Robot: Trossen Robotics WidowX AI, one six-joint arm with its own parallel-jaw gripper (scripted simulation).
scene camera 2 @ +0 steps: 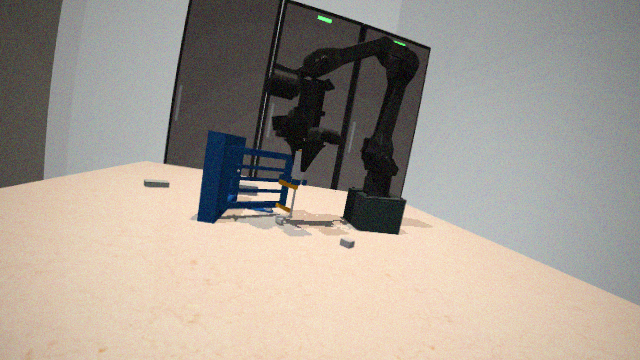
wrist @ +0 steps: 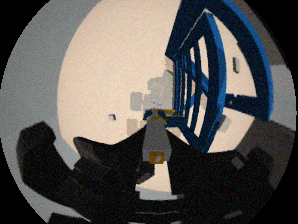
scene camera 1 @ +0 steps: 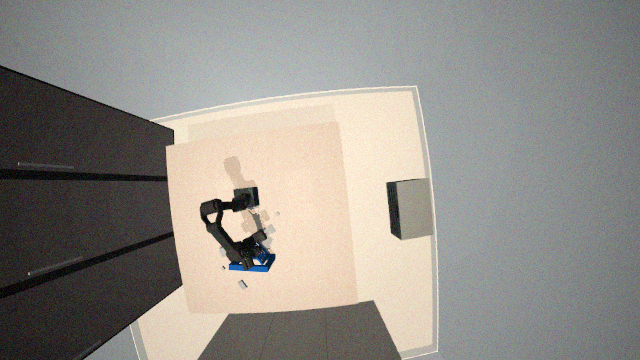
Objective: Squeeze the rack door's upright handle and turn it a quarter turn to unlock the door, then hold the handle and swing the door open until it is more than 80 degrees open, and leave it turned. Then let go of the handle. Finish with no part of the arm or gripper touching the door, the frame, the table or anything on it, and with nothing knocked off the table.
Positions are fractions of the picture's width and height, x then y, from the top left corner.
Labels:
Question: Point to a blue rack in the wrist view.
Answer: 0.87, 0.48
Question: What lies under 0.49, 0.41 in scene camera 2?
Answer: My gripper.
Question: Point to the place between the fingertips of my gripper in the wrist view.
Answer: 0.52, 0.58

